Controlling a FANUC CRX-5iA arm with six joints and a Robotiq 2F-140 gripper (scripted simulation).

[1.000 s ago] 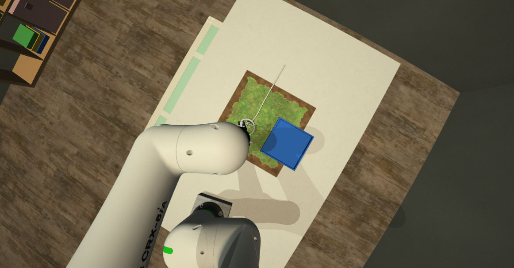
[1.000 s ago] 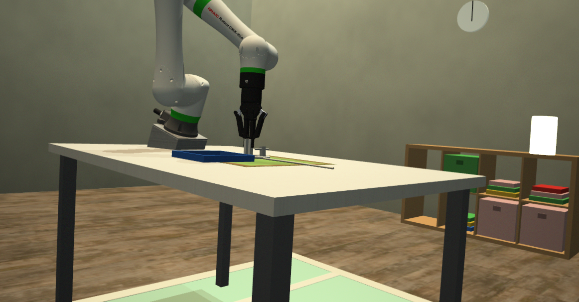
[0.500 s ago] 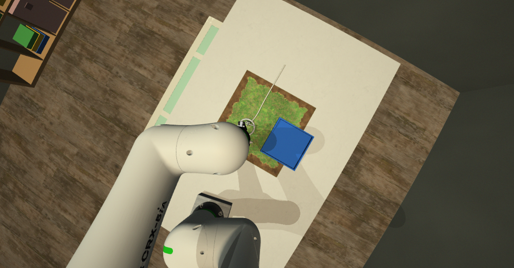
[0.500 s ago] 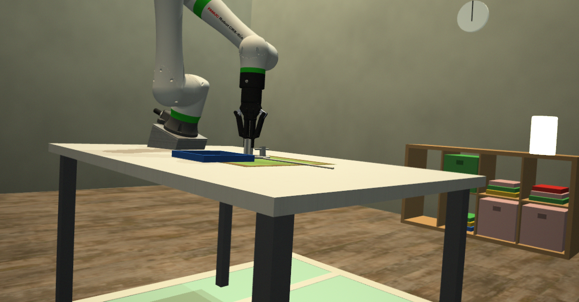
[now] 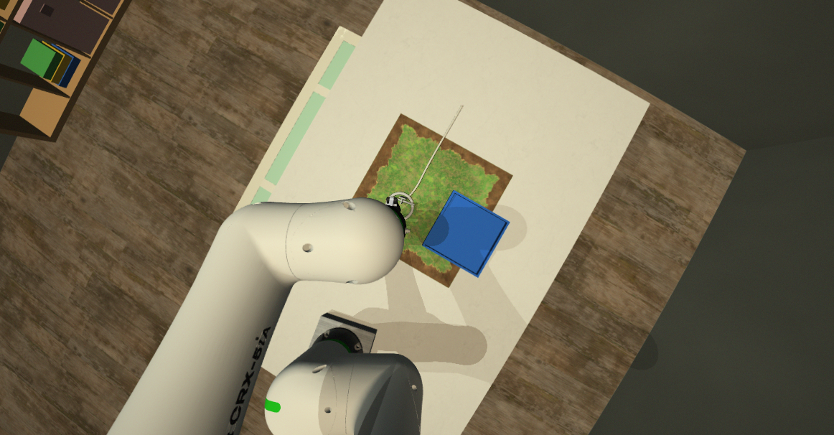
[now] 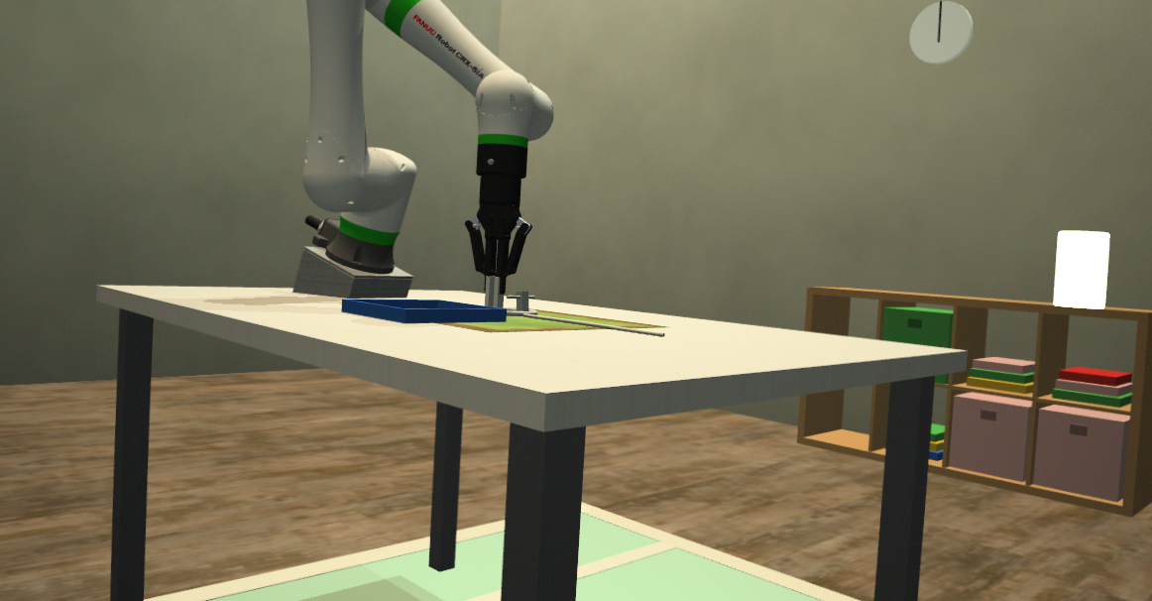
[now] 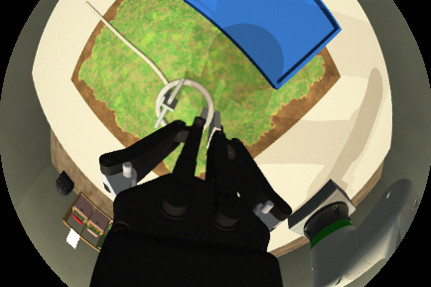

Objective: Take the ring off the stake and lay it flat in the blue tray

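Now: hand 40 mm short of the ring, 30 mm above it and 10 mm to the right of it. Also, from my hand: blue tray 210 mm to the right, 30 mm below, 30 mm ahead; then short grey stake 60 mm ahead, 10 mm to the left, 10 mm below; then grass mat 80 mm ahead, 50 mm to the right, 50 mm below.
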